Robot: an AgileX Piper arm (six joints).
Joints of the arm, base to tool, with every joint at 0 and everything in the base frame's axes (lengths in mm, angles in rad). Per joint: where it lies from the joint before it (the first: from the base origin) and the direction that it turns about. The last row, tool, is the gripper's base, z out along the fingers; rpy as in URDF.
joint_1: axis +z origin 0 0 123
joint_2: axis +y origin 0 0 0
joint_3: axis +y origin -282.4 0 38.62
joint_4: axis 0.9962 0 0.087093 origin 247.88 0 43.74
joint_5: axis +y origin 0 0 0
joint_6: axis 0.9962 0 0.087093 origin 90.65 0 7.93
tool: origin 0 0 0 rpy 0 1.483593 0
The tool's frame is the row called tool.
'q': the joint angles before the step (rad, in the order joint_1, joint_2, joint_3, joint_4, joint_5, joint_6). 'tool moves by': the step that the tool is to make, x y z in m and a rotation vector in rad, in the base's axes. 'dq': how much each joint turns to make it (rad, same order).
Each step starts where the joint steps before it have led.
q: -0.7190, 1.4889, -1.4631, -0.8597, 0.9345, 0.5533
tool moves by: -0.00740, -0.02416, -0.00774, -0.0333, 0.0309, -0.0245
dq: -0.0713, 0.0397, -0.0019, -0.0421, -0.0618, -0.0021
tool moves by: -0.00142, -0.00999, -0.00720, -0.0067, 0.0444, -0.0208
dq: -0.0186, 0.0273, 0.0000, -0.0382, 0.0007, 0.0027
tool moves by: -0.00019, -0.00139, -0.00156, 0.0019, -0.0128, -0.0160
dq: -0.0021, 0.0048, 0.0000, -0.0044, 0.0039, 0.0236
